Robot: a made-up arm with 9 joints.
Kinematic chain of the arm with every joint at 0, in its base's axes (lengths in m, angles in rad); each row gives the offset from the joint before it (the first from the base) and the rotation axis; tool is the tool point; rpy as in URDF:
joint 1: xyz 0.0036 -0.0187 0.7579 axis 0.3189 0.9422 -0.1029
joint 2: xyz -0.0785 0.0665 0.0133 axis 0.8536 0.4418 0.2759
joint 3: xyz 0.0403 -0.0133 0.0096 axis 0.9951 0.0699 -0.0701
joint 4: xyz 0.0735 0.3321 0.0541 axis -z
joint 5: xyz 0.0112 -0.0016 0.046 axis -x
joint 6: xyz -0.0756 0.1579 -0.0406 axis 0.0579 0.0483 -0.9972
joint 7: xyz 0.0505 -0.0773 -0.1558 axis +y
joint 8: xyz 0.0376 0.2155 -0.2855 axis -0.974 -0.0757 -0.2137
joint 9: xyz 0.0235 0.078 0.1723 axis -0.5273 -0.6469 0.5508
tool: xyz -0.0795 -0.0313 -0.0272 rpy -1.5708 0 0
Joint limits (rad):
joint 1: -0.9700..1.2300
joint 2: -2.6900..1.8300
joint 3: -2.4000..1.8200
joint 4: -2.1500..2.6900
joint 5: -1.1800..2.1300
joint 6: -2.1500..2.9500
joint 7: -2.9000..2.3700
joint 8: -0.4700..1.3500
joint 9: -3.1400..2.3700
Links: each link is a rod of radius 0.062 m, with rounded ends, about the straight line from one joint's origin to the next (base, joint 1, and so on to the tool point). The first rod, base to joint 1, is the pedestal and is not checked.
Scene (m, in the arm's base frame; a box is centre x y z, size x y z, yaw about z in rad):
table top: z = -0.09
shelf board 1: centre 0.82 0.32 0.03 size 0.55 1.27 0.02 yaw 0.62
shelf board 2: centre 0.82 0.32 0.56 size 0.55 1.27 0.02 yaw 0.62
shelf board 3: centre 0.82 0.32 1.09 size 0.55 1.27 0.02 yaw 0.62
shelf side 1: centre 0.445 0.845 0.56 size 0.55 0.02 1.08 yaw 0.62
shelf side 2: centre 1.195 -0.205 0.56 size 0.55 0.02 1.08 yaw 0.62
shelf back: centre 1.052 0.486 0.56 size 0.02 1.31 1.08 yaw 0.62
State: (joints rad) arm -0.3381 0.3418 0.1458 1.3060 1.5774 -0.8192 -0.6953 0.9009 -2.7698
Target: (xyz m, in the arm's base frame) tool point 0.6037 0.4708 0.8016
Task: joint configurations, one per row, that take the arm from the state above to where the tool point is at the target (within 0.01 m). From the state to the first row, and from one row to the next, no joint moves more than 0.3 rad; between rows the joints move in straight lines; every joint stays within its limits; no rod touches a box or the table.
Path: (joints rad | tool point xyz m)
1: -0.5378 0.2484 0.2659 1.4043 1.4667 -0.6470 -0.7521 0.8303 -2.7999 | -0.1069 0.5422 0.3360
2: -0.7375 0.1551 0.3859 1.5027 1.3561 -0.4747 -0.8090 0.7597 -2.8300 | 0.0716 0.5152 0.3633
3: -0.9372 0.0617 0.5060 1.6010 1.2454 -0.3025 -0.8658 0.6890 -2.8601 | 0.1982 0.4730 0.4477
4: -0.9481 0.0120 0.5451 1.7363 0.9966 -0.1354 -0.9427 0.5938 -2.9383 | 0.2793 0.4144 0.5880
5: -0.9591 -0.0377 0.5841 1.8715 0.7479 0.0317 -1.0196 0.4985 -3.0165 | 0.2957 0.3219 0.7117
6: -0.9700 -0.0874 0.6232 2.0068 0.4991 0.1988 -1.0966 0.4033 -3.0947 | 0.2553 0.2221 0.8016
7: -0.9608 -0.1205 0.4887 1.8443 0.5073 -0.0914 -1.0622 0.6321 -2.9875 | 0.3842 0.2817 0.8484
8: -0.9515 -0.1536 0.3541 1.6818 0.5155 -0.3815 -1.0279 0.8608 -2.8804 | 0.4999 0.3745 0.8581
9: -0.9423 -0.1867 0.2196 1.5193 0.5237 -0.6717 -0.9936 1.0896 -2.7732 | 0.6037 0.4708 0.8016

